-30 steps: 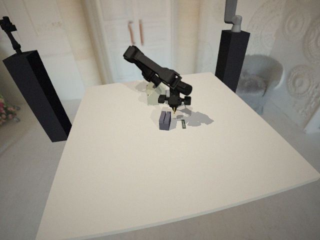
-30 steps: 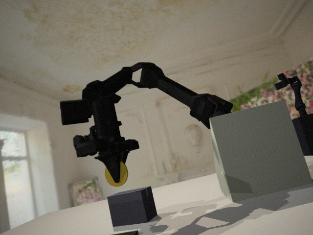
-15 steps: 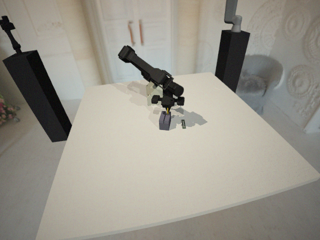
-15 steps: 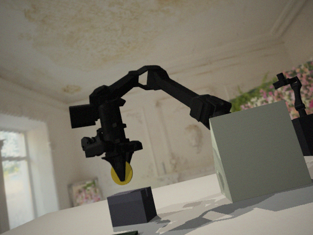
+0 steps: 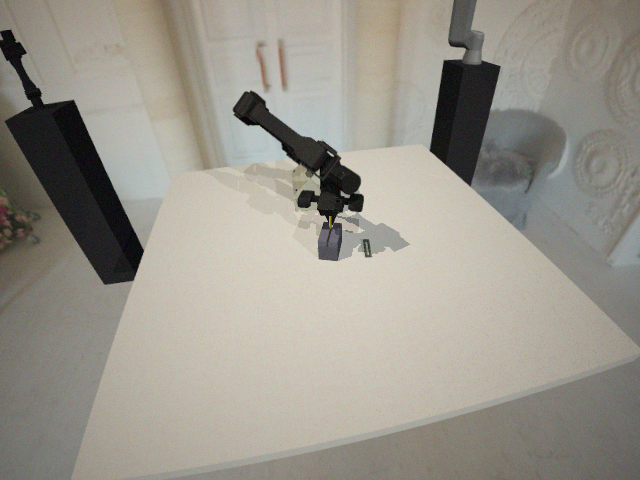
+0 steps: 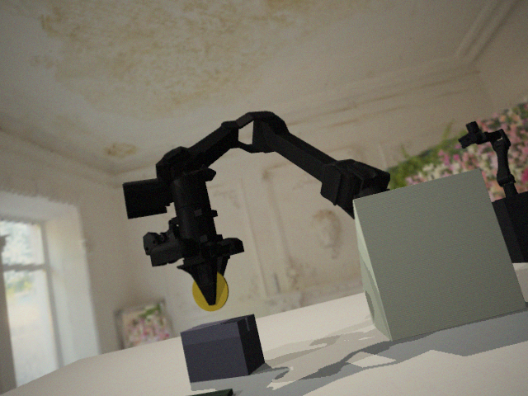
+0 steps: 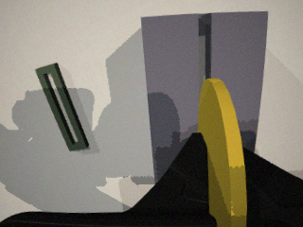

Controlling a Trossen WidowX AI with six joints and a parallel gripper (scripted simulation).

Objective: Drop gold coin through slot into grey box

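Right now my gripper tip is 20 mm below the gold coin.
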